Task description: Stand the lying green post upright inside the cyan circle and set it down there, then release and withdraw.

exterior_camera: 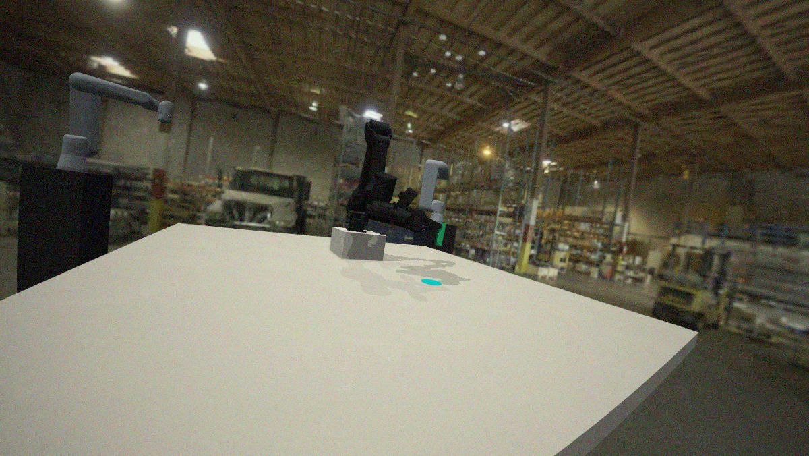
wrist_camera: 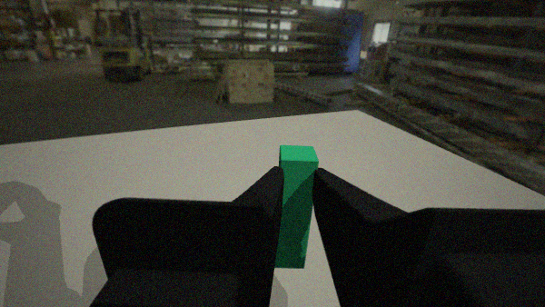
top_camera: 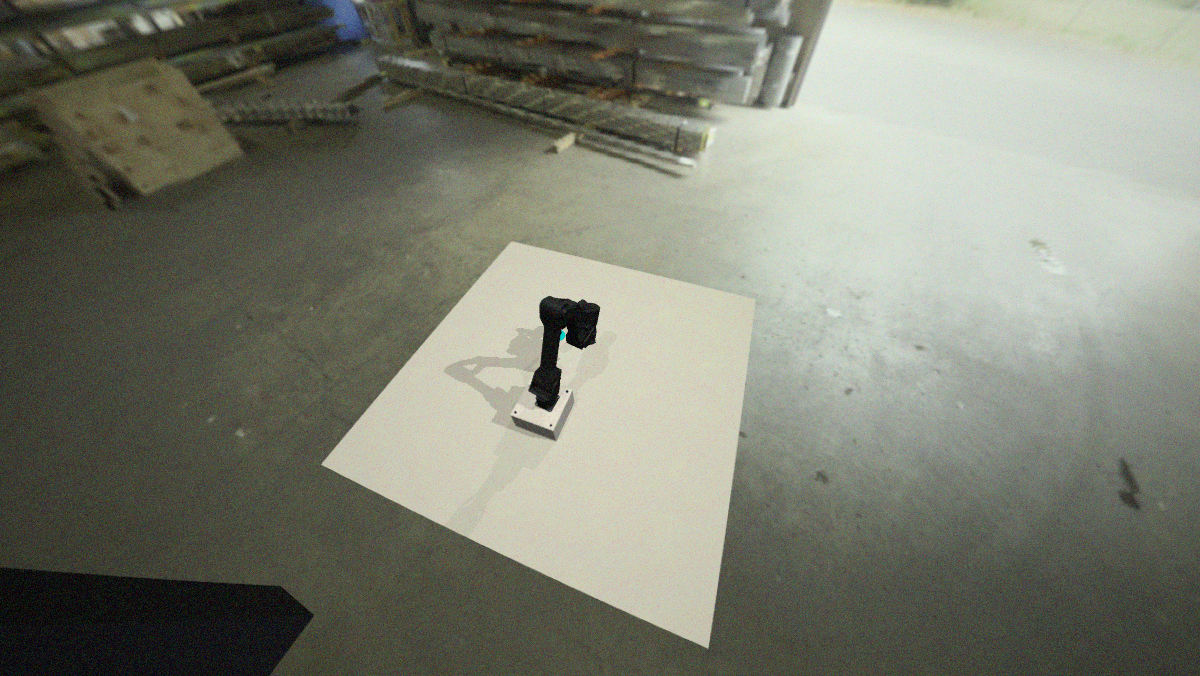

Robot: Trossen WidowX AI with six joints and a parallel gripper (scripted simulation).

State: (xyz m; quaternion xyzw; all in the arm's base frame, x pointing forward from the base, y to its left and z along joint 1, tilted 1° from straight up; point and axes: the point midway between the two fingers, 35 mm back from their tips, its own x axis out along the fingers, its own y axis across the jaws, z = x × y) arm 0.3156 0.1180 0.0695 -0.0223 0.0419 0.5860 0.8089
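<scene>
Right now my gripper tip is 160 mm above the cyan circle. Also, from my gripper tip: green post 20 mm below.
</scene>
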